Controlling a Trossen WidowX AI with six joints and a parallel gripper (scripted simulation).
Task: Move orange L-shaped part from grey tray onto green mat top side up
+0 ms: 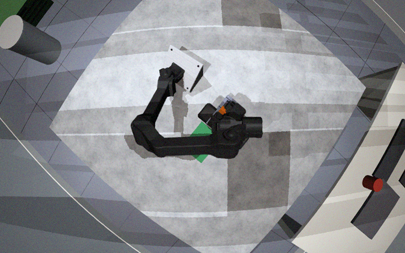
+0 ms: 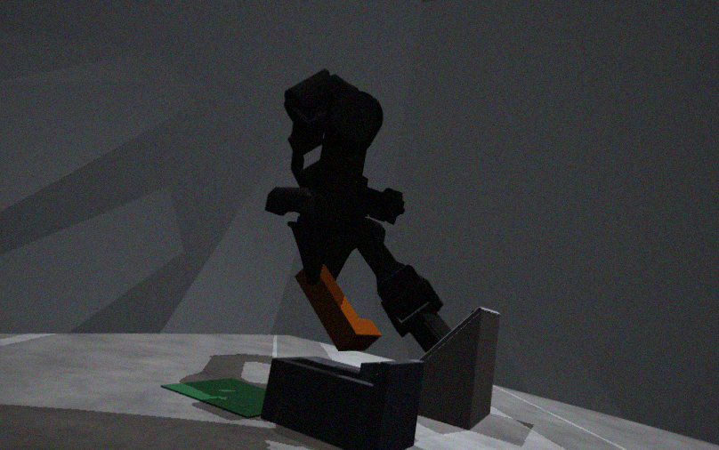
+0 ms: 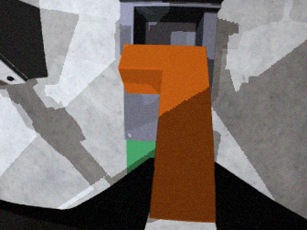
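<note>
The green mat is 17 cm below my gripper tip, 11 cm to the right of it and 2 cm behind it. The rest, counted from my gripper tip: orange L-shaped part: 3 cm to the left, 3 cm below, 1 cm behind.
</note>
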